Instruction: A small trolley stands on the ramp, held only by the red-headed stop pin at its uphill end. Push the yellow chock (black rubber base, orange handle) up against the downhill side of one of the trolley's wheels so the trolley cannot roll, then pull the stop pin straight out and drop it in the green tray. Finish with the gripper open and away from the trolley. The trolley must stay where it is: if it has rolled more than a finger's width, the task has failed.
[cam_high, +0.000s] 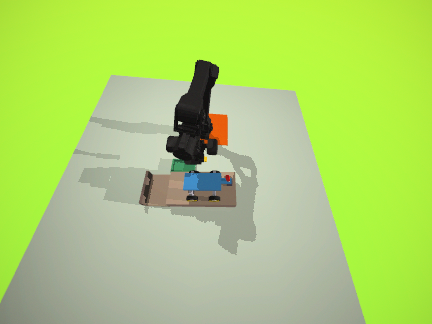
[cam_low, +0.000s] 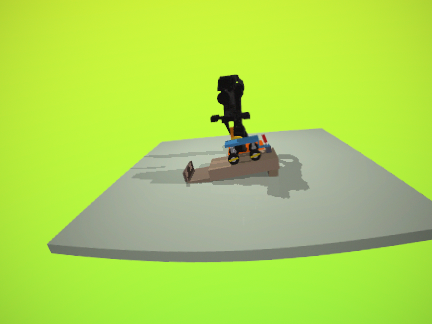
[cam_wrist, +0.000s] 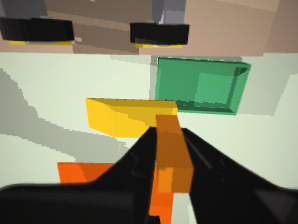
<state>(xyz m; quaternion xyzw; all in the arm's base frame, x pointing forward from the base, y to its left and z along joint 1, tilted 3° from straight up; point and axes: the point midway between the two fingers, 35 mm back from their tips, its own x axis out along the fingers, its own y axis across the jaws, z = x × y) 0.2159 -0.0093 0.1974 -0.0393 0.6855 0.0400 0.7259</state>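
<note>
Right now my gripper tip is 16 cm to the right of the red-headed stop pin, 7 cm short of it and 3 cm above it. Also, from my gripper tip: yellow chock 2 cm to the left, 1 cm below; blue trolley 10 cm ahead, 6 cm to the left, 5 cm below; green tray 17 cm below, 6 cm to the right, 1 cm behind.
</note>
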